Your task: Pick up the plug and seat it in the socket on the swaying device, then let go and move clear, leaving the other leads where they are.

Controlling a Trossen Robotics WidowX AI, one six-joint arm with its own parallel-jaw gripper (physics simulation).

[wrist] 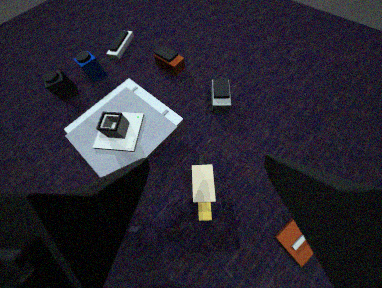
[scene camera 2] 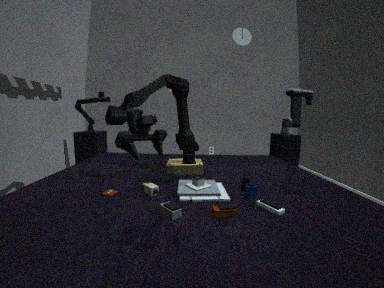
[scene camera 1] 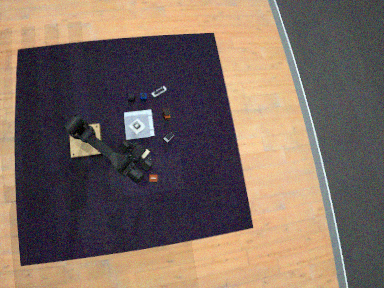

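Note:
The cream plug (scene camera 1: 145, 153) (scene camera 2: 150, 188) (wrist: 203, 182) with a yellow tip lies on the dark table top, beside the device. My gripper (scene camera 2: 150, 157) (wrist: 205, 161) is wide open above the plug, with nothing between its fingers; the plug is below and apart from them. The dark square socket (scene camera 1: 137, 126) (scene camera 2: 198, 181) (wrist: 114, 124) stands upright and empty on a white pad on the device's grey plate (scene camera 1: 130, 117) (scene camera 2: 185, 189) (wrist: 155, 115). A small green dot shows on the pad in the wrist view.
An orange-red block (scene camera 1: 153, 178) (scene camera 2: 110, 192) (wrist: 294, 242) lies near the plug. Around the device are a grey block (scene camera 2: 171, 210) (wrist: 221, 97), an orange block (scene camera 2: 224, 212) (wrist: 175, 62), a white bar (scene camera 2: 270, 206) (wrist: 120, 45), a blue block (wrist: 90, 65) and a black block (wrist: 61, 85).

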